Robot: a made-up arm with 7 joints. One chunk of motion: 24 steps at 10 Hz.
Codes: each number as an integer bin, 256 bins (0 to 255) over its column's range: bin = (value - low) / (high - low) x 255, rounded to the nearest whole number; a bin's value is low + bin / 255 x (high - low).
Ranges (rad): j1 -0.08..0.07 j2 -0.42..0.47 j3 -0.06..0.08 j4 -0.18..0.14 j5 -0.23..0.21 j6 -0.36..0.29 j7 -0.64..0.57
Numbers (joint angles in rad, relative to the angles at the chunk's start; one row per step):
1: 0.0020 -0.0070 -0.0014 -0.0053 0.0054 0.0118 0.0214
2: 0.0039 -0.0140 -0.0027 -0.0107 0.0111 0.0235 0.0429
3: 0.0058 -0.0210 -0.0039 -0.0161 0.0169 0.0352 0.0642
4: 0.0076 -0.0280 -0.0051 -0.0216 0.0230 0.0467 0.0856
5: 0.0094 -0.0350 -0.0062 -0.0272 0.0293 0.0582 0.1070
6: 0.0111 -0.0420 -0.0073 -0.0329 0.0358 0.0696 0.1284
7: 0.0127 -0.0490 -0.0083 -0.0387 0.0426 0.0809 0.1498
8: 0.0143 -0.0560 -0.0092 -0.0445 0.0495 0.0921 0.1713
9: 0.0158 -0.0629 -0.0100 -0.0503 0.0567 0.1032 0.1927
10: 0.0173 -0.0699 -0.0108 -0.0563 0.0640 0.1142 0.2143
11: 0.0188 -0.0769 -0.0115 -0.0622 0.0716 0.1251 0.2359
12: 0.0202 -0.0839 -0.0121 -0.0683 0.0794 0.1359 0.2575
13: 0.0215 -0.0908 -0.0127 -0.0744 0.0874 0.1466 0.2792
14: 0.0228 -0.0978 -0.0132 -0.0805 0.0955 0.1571 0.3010
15: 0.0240 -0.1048 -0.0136 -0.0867 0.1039 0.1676 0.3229
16: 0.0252 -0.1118 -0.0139 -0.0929 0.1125 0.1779 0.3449
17: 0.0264 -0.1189 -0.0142 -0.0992 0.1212 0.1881 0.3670
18: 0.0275 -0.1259 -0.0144 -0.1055 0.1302 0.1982 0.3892
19: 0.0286 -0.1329 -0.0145 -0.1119 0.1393 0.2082 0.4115
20: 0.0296 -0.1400 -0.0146 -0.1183 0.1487 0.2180 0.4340
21: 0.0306 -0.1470 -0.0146 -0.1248 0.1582 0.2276 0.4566
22: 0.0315 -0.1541 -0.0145 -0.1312 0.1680 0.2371 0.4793
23: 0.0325 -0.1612 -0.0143 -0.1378 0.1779 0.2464 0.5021
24: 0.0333 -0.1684 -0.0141 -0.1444 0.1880 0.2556 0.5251
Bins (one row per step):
1: 139 118 107 139 136 146 139
2: 143 116 104 135 140 150 144
3: 146 114 102 131 143 155 148
4: 149 112 100 126 147 160 153
5: 152 110 98 122 150 164 157
6: 155 108 96 117 154 169 162
7: 158 106 94 113 158 173 166
8: 160 104 93 108 162 177 171
9: 163 102 91 103 166 182 175
10: 165 100 90 99 170 186 180
11: 168 98 88 94 175 190 185
12: 170 96 87 89 179 195 189
13: 173 94 86 84 184 199 194
14: 175 92 85 79 189 203 198
15: 177 90 85 74 194 207 203
16: 179 88 84 69 198 211 208
17: 181 86 83 64 204 215 212
18: 183 84 83 59 209 219 217
19: 185 82 83 54 214 223 222
20: 186 80 83 49 219 227 226
21: 188 78 83 44 225 231 231
22: 190 76 83 39 231 234 236
23: 191 74 83 34 236 238 241
24: 193 72 84 28 242 242 246

